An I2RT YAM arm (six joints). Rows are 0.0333 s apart.
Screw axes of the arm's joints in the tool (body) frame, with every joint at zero. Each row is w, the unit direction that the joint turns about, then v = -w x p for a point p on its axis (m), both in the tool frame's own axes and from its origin. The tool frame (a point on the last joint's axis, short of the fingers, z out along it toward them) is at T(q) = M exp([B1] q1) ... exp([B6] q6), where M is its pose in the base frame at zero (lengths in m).
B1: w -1 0 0 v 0.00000 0.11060 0.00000
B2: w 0 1 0 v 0.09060 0.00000 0.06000
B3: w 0 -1 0 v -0.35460 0.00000 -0.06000
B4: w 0 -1 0 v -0.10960 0.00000 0.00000
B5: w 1 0 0 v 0.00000 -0.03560 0.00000
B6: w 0 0 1 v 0.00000 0.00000 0.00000
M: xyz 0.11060 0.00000 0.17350 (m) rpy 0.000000 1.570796 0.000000 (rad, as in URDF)
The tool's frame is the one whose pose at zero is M.
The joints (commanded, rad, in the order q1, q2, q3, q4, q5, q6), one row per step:
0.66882, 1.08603, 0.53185, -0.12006, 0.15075, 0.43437
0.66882, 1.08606, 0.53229, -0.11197, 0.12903, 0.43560
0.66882, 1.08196, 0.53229, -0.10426, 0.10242, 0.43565
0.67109, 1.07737, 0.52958, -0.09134, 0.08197, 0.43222
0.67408, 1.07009, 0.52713, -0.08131, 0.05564, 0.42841
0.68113, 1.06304, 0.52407, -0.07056, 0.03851, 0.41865
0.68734, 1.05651, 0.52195, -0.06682, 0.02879, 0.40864
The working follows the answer.
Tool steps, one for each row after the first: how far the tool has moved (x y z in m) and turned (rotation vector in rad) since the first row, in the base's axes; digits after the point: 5 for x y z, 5 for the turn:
0.00007, 0.00103, 0.00076, 0.01671, 0.00215, 0.01627
-0.00032, 0.00192, 0.00219, 0.03685, 0.00303, 0.03728
-0.00100, 0.00296, 0.00333, 0.05323, -0.00229, 0.05805
-0.00223, 0.00402, 0.00485, 0.07201, -0.00577, 0.08461
-0.00388, 0.00549, 0.00621, 0.08215, -0.01515, 0.11159
-0.00548, 0.00642, 0.00716, 0.08473, -0.02224, 0.13178

Tool pose at each row, in the base's axes (x y z in m, rotation vector in rad; rounded; the steps above come from the unrounded poses):
0.17763, 0.13357, 0.20100, -0.18357, 2.26354, 0.42601
0.17770, 0.13461, 0.20176, -0.19315, 2.26128, 0.45375
0.17731, 0.13549, 0.20320, -0.20658, 2.25650, 0.48758
0.17663, 0.13653, 0.20433, -0.22271, 2.24630, 0.51582
0.17540, 0.13759, 0.20585, -0.24383, 2.23666, 0.55004
0.17375, 0.13906, 0.20721, -0.27078, 2.22325, 0.57349
0.17215, 0.13999, 0.20816, -0.29348, 2.21434, 0.58535

